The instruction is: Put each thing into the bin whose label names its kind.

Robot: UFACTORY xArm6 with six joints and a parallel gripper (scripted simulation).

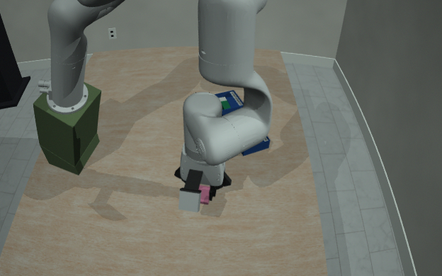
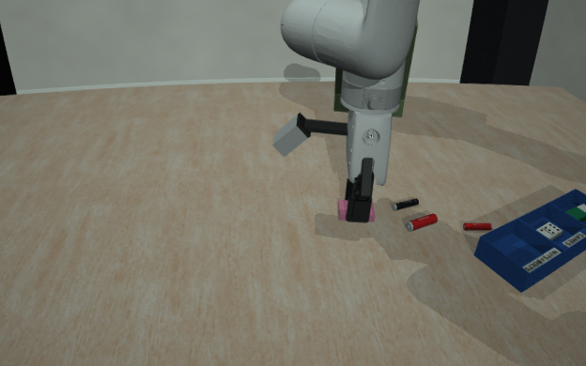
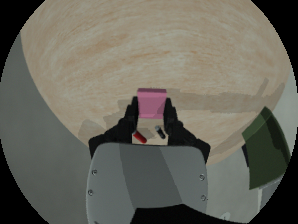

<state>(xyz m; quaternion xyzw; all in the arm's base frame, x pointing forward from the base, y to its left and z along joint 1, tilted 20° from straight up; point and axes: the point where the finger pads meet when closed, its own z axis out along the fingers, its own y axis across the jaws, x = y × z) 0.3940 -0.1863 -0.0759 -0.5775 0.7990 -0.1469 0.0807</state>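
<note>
Right now the green-and-white eraser is 34 cm to the left of my hand, 12 cm ahead of it and 1 cm below it. Round my hand: pink eraser (2 cm below); then thick red battery (8 cm to the left, 5 cm ahead, 2 cm below); then black battery (8 cm to the left, 2 cm below).
</note>
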